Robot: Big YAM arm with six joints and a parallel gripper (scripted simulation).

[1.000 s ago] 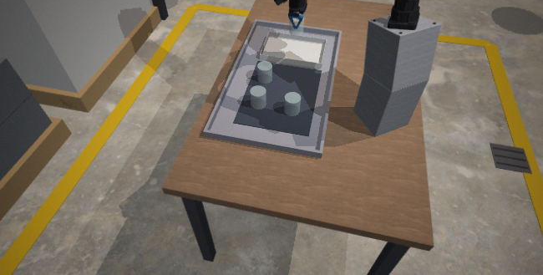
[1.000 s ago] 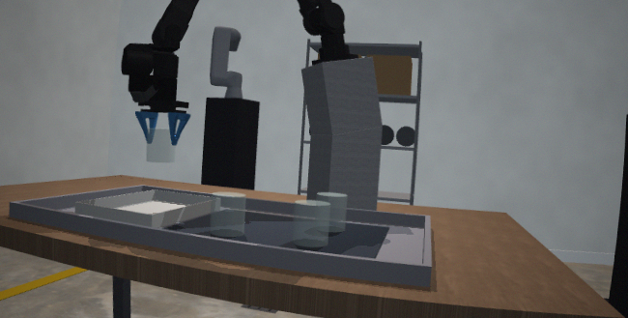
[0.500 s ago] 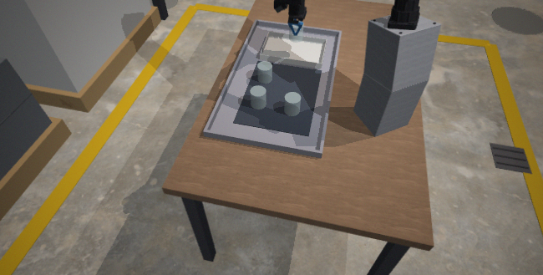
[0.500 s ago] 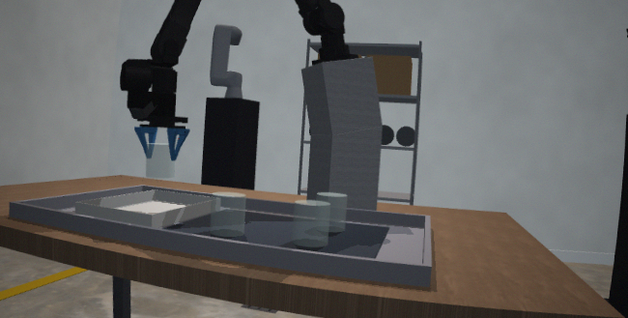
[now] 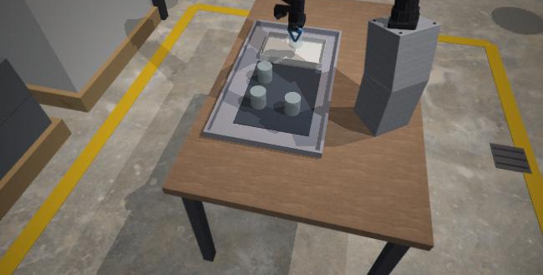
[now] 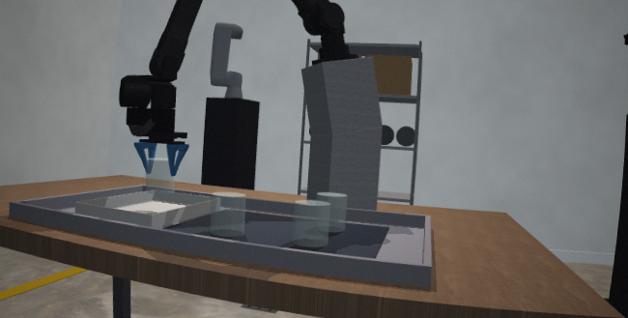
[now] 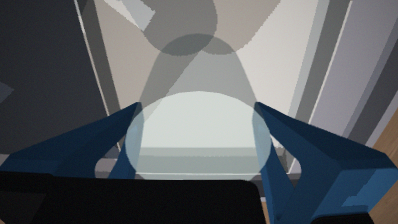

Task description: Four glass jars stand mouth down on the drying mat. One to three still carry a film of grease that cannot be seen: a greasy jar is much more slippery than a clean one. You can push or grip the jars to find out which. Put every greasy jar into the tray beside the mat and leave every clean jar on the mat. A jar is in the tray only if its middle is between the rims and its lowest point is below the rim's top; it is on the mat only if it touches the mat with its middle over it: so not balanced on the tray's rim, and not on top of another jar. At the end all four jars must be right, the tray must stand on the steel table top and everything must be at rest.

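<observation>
Right now my hand is 9 cm above the white-floored tray, 1 cm to the left of it and 1 cm short of it. Also, from my hand: steel table top 20 cm to the left, 10 cm below, 1 cm behind; dark drying mat 31 cm to the left, 10 cm below, 4 cm behind.
</observation>
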